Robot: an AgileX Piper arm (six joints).
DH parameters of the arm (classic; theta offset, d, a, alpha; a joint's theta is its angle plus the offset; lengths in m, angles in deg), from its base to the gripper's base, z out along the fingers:
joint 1: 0 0.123 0 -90
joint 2: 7.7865 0 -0.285 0
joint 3: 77.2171 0 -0.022 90
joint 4: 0 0.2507 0 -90
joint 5: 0 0 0 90
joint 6: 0 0.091 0 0
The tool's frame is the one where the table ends.
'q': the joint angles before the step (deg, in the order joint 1, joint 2, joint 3, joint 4, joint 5, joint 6). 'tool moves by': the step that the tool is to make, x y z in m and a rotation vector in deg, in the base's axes. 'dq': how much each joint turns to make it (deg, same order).
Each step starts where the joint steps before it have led.
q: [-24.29 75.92 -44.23 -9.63 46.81 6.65]
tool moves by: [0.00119 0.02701 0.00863 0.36 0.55 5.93]
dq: [6.59 -2.58 0.00 0.41 3.27 0.00]
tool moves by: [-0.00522 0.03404 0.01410 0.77 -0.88 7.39]
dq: [8.36 -4.30 0.00 1.25 3.67 0.00]
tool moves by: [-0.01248 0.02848 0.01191 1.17 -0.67 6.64]
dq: [7.51 -4.41 0.28 1.44 3.60 -0.01]
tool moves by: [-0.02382 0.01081 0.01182 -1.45 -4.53 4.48]
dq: [4.24 -7.45 2.24 -1.49 0.69 0.01]
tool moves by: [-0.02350 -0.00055 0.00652 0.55 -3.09 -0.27]
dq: [0.00 -6.65 2.00 0.45 1.55 0.00]
